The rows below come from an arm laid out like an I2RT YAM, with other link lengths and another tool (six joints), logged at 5 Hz.
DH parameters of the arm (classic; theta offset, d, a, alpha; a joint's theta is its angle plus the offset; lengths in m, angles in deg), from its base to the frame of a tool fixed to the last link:
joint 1: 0 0.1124 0.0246 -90
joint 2: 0 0 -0.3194 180
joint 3: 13.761 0 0.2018 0
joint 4: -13.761 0.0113 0.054 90
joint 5: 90 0.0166 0 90
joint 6: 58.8 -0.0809 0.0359 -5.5
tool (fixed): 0 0.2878 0 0
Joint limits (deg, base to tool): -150..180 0..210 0..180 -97..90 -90..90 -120..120
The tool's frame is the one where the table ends.
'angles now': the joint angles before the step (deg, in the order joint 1, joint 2, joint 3, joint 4, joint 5, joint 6). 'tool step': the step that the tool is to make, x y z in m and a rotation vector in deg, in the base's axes. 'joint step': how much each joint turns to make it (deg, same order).
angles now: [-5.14, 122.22, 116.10, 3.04, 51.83, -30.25]
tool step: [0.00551, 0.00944, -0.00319, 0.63, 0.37, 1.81]
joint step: [0.75, -0.02, 0.09, -1.19, -1.10, 0.85]
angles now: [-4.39, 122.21, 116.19, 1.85, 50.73, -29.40]
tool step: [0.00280, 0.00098, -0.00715, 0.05, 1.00, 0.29]
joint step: [0.08, 0.58, -0.17, -0.19, -0.21, -0.07]
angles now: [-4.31, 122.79, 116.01, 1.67, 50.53, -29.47]
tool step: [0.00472, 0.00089, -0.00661, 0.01, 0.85, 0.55]
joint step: [0.03, 0.82, 0.27, -0.17, -0.52, -0.16]
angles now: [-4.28, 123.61, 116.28, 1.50, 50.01, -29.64]
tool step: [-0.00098, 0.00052, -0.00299, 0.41, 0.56, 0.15]
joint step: [-0.03, -0.11, -0.16, -0.95, -0.21, 0.54]
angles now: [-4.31, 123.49, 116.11, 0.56, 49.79, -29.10]
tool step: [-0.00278, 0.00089, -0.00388, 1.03, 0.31, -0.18]
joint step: [0.00, -0.26, -0.13, -1.72, 0.05, 1.58]
